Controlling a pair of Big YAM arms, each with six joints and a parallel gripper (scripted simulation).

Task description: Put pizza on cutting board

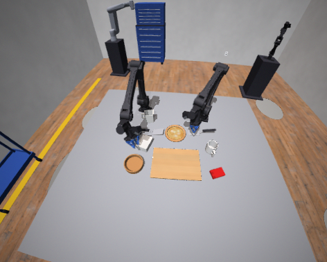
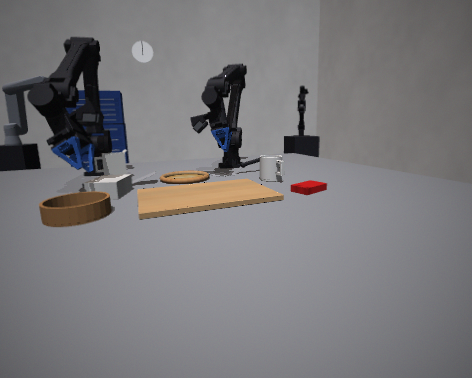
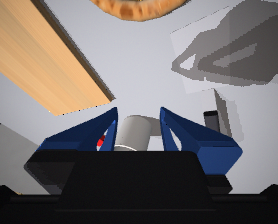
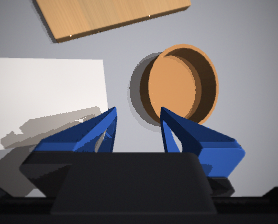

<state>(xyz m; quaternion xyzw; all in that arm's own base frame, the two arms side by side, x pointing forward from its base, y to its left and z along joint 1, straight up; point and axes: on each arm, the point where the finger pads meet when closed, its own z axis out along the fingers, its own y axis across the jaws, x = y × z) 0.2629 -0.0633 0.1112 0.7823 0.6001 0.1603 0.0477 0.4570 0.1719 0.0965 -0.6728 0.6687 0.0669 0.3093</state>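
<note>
The wooden bowl is 110 mm ahead of my right hand, 80 mm below it and 10 mm to the left of it. Also, from my right hand: wooden cutting board: 310 mm to the left, 90 mm below, 40 mm ahead; pizza: 270 mm to the left, 240 mm behind, 90 mm below.
</note>
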